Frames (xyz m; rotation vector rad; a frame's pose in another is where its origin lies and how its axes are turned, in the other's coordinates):
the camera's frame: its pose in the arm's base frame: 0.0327 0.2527 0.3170 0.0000 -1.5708 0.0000
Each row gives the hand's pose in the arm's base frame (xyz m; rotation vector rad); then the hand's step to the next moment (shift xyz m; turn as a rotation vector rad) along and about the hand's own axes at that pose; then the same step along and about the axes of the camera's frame.
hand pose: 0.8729 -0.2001 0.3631 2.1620 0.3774 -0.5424
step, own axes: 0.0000 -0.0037 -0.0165 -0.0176 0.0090 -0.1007
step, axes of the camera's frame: 0.0065 0.0154 -0.0024 0.0695 0.0742 -0.0137
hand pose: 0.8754 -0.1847 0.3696 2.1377 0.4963 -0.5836
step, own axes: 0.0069 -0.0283 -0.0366 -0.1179 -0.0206 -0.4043
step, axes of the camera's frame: -0.0021 0.0467 0.0011 0.2702 0.3234 0.0136
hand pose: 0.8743 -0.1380 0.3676 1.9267 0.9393 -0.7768
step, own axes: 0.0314 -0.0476 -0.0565 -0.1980 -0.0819 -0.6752
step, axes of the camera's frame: -0.0183 0.0769 0.0139 0.4327 0.5573 0.0629
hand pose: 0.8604 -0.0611 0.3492 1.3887 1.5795 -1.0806
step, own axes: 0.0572 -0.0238 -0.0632 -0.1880 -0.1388 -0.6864
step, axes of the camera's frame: -0.0280 0.0780 0.0312 0.4337 0.5684 0.1207
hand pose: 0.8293 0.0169 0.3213 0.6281 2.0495 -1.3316
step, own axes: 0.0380 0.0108 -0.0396 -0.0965 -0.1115 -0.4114
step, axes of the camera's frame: -0.0215 0.0430 0.0286 0.2664 0.3308 0.1028
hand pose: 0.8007 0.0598 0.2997 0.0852 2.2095 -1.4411
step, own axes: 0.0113 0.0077 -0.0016 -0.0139 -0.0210 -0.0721
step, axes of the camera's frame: -0.0109 0.0024 0.0081 0.0466 0.0567 0.0211
